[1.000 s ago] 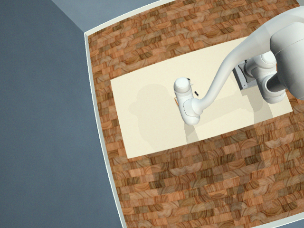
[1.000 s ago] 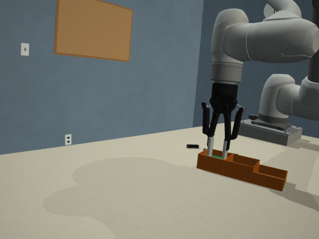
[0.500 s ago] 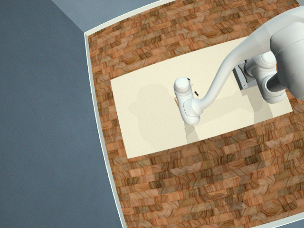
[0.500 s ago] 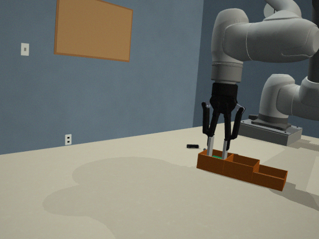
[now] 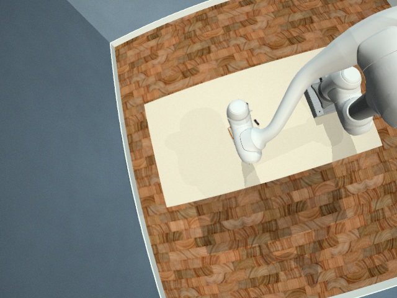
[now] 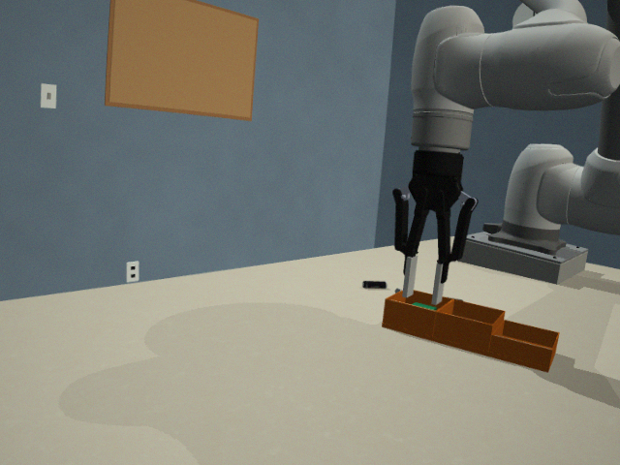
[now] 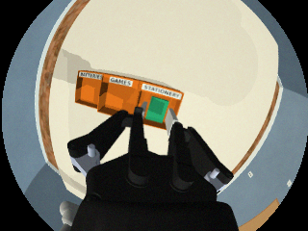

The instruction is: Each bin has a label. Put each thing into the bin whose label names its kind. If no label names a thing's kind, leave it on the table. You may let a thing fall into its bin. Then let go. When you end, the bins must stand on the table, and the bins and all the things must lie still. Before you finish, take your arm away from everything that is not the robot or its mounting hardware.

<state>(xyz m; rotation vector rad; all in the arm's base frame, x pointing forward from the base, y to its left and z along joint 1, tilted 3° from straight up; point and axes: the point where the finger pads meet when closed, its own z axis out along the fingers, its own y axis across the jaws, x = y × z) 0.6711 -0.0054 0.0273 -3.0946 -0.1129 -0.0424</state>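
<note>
The green flat thing is 5 cm below my hand. The rest, counted from my hand: tiny pale thing 14 cm behind, 10 cm to the right, 7 cm below; white thing 6 cm below; joined orange bins 8 cm to the left, 5 cm below.
</note>
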